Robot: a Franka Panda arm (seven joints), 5 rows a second.
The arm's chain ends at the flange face. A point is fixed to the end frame.
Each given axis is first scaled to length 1.
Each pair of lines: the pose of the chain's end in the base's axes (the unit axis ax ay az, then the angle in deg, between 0 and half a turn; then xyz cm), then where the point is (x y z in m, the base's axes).
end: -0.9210, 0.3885, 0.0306, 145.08, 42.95, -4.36, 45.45
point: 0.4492 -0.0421 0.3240
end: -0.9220, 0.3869, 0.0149, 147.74, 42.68, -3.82, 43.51
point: 0.4477 -0.0439 0.3049
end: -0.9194, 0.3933, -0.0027, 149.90, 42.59, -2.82, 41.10
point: 0.4482 -0.0403 0.2815
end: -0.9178, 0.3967, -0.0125, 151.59, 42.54, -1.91, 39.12
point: 0.4480 -0.0358 0.2622
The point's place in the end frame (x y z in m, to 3 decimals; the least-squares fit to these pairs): 0.049 0.052 0.111
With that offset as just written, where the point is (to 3 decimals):
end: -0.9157, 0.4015, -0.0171, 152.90, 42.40, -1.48, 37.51
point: 0.446 -0.035 0.246
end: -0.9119, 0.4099, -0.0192, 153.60, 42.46, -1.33, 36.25
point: 0.445 -0.035 0.234
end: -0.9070, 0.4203, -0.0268, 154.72, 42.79, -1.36, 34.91
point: 0.448 -0.039 0.221
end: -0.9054, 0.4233, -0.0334, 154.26, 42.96, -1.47, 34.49
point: 0.451 -0.040 0.217
